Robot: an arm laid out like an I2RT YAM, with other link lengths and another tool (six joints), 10 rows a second.
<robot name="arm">
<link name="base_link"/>
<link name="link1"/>
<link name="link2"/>
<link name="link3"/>
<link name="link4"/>
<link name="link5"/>
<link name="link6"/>
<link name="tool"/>
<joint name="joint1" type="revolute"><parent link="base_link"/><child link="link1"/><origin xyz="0 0 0.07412" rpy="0 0 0"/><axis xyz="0 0 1"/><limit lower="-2.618" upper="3.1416"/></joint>
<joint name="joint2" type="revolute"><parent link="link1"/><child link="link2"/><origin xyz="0.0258 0.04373 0.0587" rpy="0 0 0"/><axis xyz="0 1 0"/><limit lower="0" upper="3.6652"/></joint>
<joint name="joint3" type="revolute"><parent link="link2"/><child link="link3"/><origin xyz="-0.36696 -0.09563 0" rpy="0 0 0"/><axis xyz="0 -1 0"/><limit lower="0" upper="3.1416"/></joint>
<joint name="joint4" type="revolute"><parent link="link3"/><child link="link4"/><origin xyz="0.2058 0.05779 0.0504" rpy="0 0 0"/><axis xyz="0 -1 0"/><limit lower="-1.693" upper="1.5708"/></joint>
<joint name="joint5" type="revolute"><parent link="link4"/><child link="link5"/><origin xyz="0.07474 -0.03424 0.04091" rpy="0 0 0"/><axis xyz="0 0 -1"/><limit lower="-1.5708" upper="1.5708"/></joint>
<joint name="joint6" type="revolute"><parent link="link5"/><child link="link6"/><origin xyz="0.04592 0 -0.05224" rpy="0 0 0"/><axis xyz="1 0 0"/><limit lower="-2.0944" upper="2.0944"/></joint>
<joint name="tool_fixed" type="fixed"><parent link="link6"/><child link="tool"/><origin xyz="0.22 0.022 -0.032" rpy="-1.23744 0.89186 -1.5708"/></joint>
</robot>
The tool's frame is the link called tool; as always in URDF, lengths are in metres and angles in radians.
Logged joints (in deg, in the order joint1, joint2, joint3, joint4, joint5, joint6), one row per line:
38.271 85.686 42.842 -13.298 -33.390 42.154
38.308 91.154 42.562 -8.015 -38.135 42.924
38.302 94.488 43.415 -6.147 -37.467 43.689
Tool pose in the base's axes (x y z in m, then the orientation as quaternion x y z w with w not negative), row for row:
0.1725 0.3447 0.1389 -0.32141 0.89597 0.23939 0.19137
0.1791 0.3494 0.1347 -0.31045 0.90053 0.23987 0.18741
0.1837 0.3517 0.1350 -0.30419 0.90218 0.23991 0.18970
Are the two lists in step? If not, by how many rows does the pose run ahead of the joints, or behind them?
The pose runs 2 rows ahead of the joints: the pose in row i belongs to the joints in row i + 2.
